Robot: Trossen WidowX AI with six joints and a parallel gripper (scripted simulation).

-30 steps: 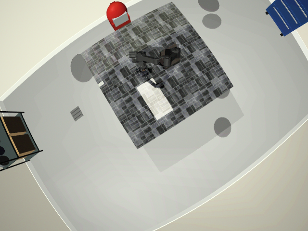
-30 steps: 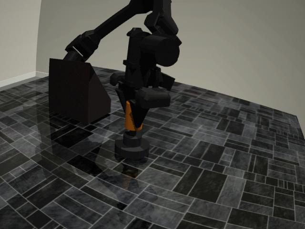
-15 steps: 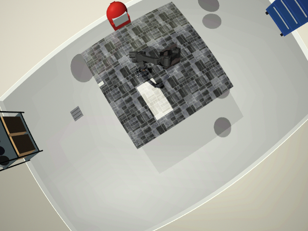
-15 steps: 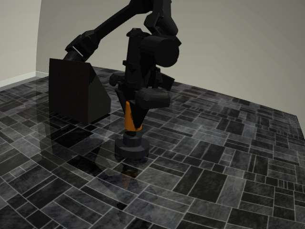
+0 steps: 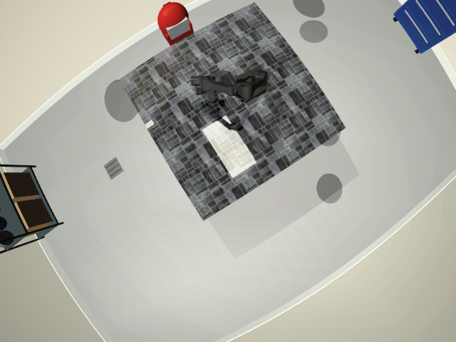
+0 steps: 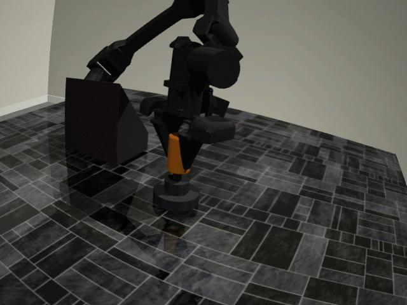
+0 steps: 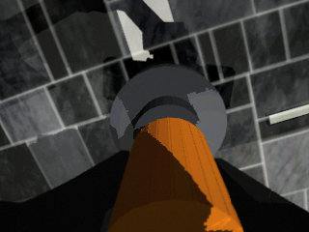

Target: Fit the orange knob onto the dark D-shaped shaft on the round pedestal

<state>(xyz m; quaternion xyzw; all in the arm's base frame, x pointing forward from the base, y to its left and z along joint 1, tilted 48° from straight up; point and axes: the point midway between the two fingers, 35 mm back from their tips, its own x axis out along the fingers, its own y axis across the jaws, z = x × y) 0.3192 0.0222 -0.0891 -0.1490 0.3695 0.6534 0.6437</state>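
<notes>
Now: the orange knob 20 mm above my gripper tip. The rest, counted from my gripper tip: round pedestal: 40 mm below.
</notes>
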